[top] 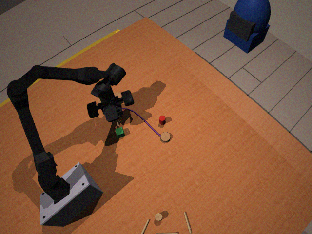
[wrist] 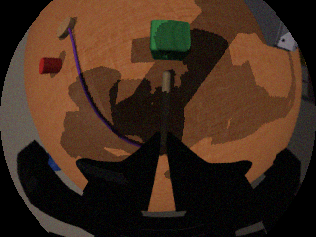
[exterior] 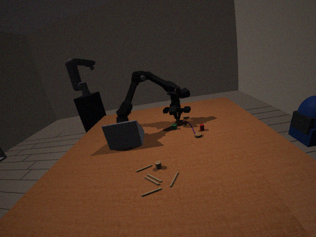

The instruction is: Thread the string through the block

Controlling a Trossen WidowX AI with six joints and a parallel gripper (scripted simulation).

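Now: the green block 20 mm behind my gripper tip and 90 mm to the right of it. From my gripper tip the other things lie so: red cylinder (150 mm ahead, 150 mm to the right, 10 mm above); then round wooden button (120 mm ahead, 210 mm to the right, 10 mm below); then thin wooden stick (10 mm to the right).
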